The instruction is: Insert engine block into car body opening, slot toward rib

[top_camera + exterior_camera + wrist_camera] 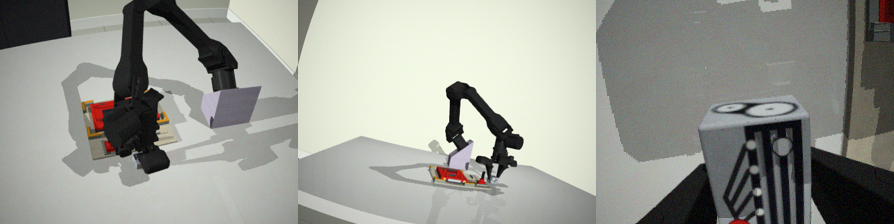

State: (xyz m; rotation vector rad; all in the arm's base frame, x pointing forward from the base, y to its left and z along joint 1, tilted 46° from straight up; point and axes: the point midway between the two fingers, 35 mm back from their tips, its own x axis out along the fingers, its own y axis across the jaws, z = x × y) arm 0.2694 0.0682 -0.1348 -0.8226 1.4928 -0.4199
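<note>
My gripper tip is 1 cm to the left of the engine block. The rest, counted from my gripper tip: black peg 8 cm ahead, 6 cm to the right, 2 cm above; beige baseplate 4 cm ahead, 17 cm to the right.
</note>
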